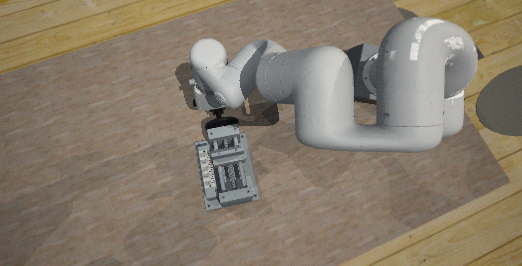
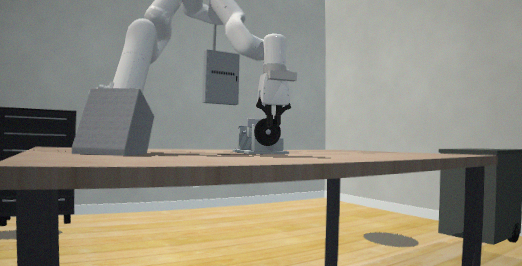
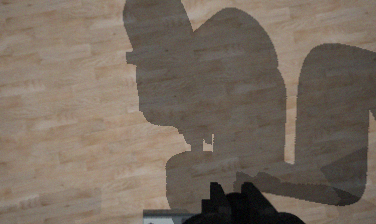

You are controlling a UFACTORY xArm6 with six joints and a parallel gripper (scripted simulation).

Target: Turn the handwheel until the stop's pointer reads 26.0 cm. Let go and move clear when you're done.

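Right now my hand is 130 mm to the right of the stop carriage and 20 mm above it. The rest, counted from my hand: handwheel 20 mm to the left, 10 mm below.
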